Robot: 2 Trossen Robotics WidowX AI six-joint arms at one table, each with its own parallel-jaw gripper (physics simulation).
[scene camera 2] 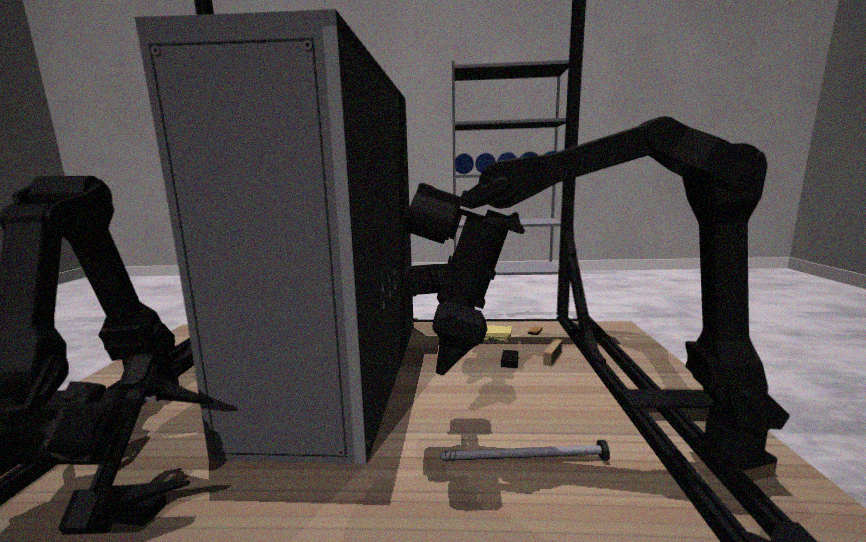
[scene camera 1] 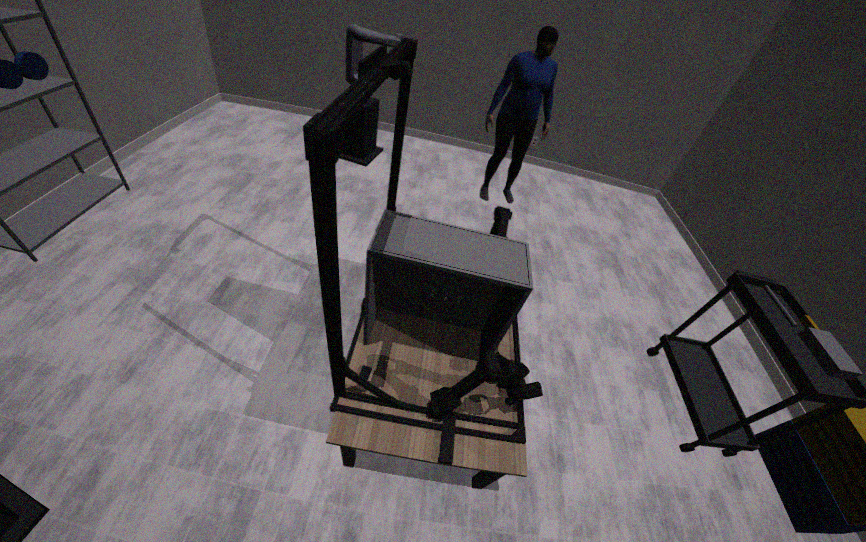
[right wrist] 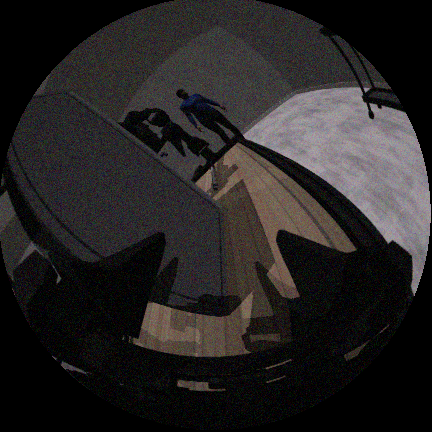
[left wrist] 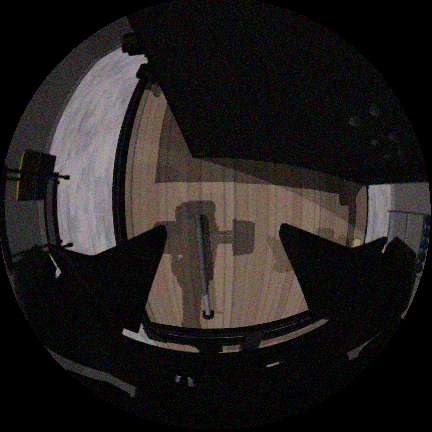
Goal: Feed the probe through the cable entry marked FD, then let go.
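Where they show: left gripper, between the fingertips: (scene camera 2: 440,359) (left wrist: 224,230); right gripper, between the fingertips: (scene camera 2: 201,439) (right wrist: 222,237); left arm's base, origin of its link: (scene camera 2: 733,450) (right wrist: 211,157) (left wrist: 208,347); right arm's base, origin of its link: (scene camera 1: 435,410).
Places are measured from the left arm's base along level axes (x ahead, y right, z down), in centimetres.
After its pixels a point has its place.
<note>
A grey probe (scene camera 2: 523,453) @[z 0.7, x 26.4, y 8.3 cm] (left wrist: 203,265) @[z 0.6, x 28.3, y 9.7 cm] with a dark round end cap lies flat on the wooden table beside the cabinet. The tall grey cabinet (scene camera 1: 459,246) @[z -54.5, x 48.8, y 41.5 cm] (scene camera 2: 249,255) @[z -27.6, x 59.6, y 18.7 cm] (right wrist: 100,165) @[z -19.7, x 59.3, y 18.6 cm] has faint round cable entries (scene camera 2: 387,287) @[z -17.9, x 40.2, y 32.9 cm] (left wrist: 355,121) @[z -15.7, x 41.6, y 30.9 cm] in its dark side; the FD mark is not legible. My left gripper (scene camera 2: 443,366) @[z -11.6, x 36.0, y 15.1 cm] (left wrist: 224,230) @[z -11.6, x 36.0, y 15.1 cm] is open and empty, pointing down above the table on the dark side of the cabinet; the probe shows below and between its fingers in the left wrist view. My right gripper (scene camera 2: 210,441) @[z -5.9, x 66.8, y 14.6 cm] (right wrist: 222,237) @[z -5.9, x 66.8, y 14.6 cm] is open and empty near the cabinet's grey end panel.
A yellow block (scene camera 2: 499,331) @[z 0.9, x 10.0, y 51.7 cm], a black block (scene camera 2: 509,358) @[z 0.5, x 14.9, y 36.0 cm], a wooden block (scene camera 2: 553,352) @[z -0.5, x 6.1, y 33.7 cm] and an orange piece (scene camera 2: 535,330) @[z 1.2, x 1.0, y 50.1 cm] lie farther back on the table. A black frame (scene camera 1: 325,255) @[z -74.3, x 72.5, y 83.1 cm] rises at the table edge. A person (scene camera 1: 526,83) stands beyond the cabinet.
</note>
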